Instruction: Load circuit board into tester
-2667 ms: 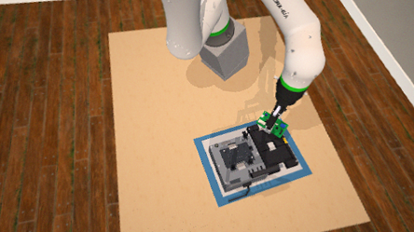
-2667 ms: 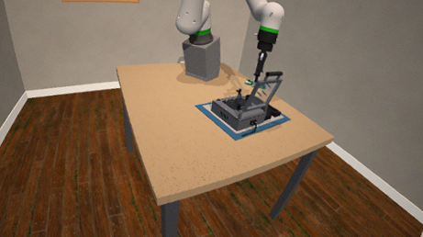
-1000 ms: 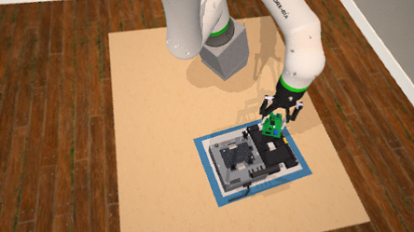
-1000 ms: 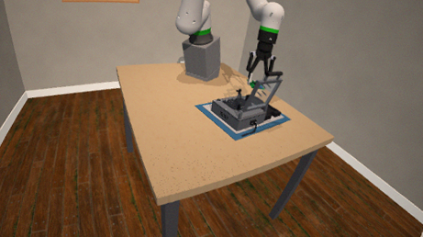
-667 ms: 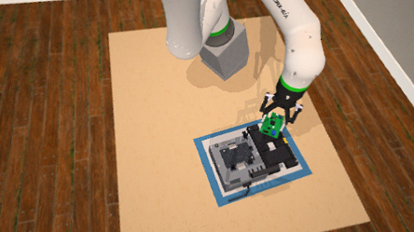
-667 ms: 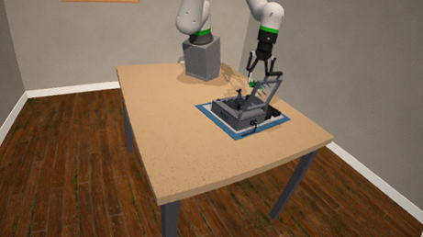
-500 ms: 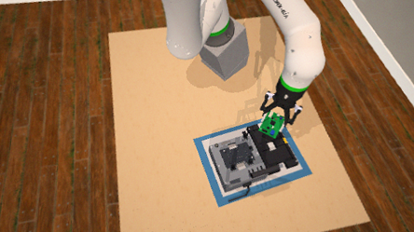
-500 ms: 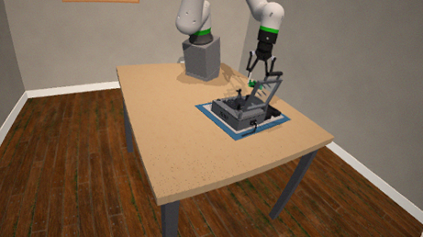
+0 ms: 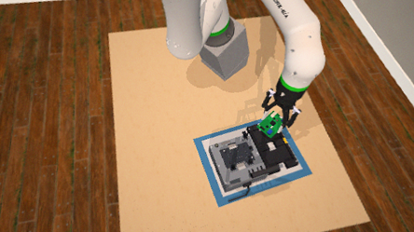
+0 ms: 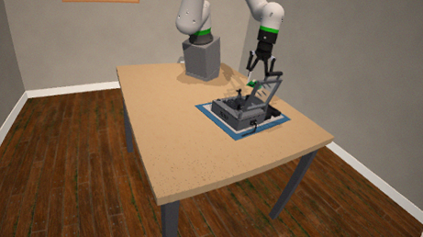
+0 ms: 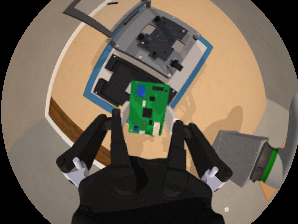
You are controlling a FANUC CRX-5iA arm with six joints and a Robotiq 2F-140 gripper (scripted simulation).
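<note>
Right now the circuit board is 2 cm below my hand. Round my hand: tester lid (22 cm ahead, 12 cm to the right, 4 cm above); tester (12 cm ahead, 11 cm to the right, 3 cm below).
</note>
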